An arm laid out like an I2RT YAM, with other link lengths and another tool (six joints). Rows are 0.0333 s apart.
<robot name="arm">
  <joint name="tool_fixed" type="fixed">
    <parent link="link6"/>
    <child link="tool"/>
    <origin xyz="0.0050 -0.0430 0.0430" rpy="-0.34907 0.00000 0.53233"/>
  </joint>
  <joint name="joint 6" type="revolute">
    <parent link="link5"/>
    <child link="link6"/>
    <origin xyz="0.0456 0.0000 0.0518" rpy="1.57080 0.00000 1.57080"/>
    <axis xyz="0 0 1"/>
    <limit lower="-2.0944" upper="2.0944"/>
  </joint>
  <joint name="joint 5" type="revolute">
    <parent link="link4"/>
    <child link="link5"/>
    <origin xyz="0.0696 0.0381 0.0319" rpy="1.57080 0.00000 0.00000"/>
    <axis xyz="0 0 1"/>
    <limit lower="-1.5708" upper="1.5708"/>
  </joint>
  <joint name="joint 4" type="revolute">
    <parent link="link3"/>
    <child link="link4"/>
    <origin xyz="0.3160 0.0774 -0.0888"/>
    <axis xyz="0 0 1"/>
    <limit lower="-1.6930" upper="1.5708"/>
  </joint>
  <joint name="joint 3" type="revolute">
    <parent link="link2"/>
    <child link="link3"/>
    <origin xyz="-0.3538 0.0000 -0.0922" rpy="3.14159 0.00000 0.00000"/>
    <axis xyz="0 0 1"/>
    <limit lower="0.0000" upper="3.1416"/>
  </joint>
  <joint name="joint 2" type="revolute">
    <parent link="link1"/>
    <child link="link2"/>
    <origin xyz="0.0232 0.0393 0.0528" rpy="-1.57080 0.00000 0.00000"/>
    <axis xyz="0 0 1"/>
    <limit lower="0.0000" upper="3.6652"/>
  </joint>
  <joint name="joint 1" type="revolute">
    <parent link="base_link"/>
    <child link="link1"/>
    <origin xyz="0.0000 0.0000 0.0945"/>
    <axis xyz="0 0 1"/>
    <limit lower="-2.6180" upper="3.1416"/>
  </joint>
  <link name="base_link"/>
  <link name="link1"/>
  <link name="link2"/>
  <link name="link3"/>
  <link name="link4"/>
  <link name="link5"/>
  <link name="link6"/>
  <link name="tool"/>
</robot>
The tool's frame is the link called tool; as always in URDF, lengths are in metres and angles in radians.
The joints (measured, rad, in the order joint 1, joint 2, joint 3, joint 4, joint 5, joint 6), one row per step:
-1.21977 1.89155 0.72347 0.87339 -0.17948 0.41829
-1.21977 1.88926 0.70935 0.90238 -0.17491 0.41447
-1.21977 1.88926 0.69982 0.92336 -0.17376 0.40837
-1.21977 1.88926 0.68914 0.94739 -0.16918 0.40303
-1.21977 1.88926 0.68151 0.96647 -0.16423 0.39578
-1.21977 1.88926 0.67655 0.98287 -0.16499 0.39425
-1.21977 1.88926 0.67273 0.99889 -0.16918 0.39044
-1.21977 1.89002 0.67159 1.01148 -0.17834 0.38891
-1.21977 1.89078 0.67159 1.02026 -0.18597 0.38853
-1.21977 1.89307 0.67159 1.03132 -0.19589 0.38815
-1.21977 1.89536 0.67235 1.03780 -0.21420 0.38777
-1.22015 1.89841 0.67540 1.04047 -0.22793 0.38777
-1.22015 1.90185 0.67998 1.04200 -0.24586 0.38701
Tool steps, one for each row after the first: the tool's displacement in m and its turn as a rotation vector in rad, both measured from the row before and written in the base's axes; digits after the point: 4 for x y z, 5 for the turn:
-0.0015 0.0032 0.0008 -0.01843 -0.00153 -0.00332
-0.0007 0.0022 0.0002 -0.01384 0.00142 0.00051
-0.0011 0.0024 0.0003 -0.01554 0.00097 -0.00308
-0.0008 0.0017 0.0006 -0.01468 0.00330 -0.00305
-0.0003 0.0011 0.0010 -0.01142 -0.00281 0.00109
0.0002 0.0010 0.0014 -0.01299 -0.00185 0.00492
0.0008 0.0004 0.0013 -0.01013 -0.00420 0.00927
0.0007 0.0001 0.0011 -0.00719 -0.00388 0.00755
0.0009 0.0001 0.0008 -0.00777 -0.00450 0.00981
0.0017 0.0002 0.0003 -0.00367 -0.00459 0.01806
0.0014 -0.0006 0.0001 -0.00164 -0.00328 0.01312
0.0021 -0.0008 0.0003 -0.00181 -0.00333 0.01777

